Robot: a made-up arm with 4 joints.
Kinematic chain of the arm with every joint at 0, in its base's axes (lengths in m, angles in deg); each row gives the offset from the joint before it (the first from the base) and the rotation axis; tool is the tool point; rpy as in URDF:
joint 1: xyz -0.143 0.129 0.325 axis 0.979 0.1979 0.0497
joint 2: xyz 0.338 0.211 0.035 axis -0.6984 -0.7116 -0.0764
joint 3: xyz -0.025 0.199 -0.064 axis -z
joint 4: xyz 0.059 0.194 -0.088 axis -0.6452 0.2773 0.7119
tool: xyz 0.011 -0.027 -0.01 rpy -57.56 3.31 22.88
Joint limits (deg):
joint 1: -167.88..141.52
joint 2: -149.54..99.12
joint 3: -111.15..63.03
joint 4: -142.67..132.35
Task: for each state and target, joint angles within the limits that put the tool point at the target. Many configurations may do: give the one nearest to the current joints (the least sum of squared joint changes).
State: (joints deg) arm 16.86 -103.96 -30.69 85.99
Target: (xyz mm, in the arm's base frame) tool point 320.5 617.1 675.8
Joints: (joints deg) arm -0.36 -106.44 -5.65 122.68
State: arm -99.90 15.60 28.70 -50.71
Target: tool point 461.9 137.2 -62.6
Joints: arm -77.15 16.43 30.16 -51.84
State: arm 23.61 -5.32 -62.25 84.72
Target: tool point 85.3 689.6 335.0
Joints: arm 33.97 28.56 -71.77 77.55
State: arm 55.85 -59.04 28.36 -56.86
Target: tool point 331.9 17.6 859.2
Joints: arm 89.71 -74.97 5.09 -98.52
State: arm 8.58 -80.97 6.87 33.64
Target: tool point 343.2 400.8 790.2
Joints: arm 35.22 -107.39 11.21 29.55
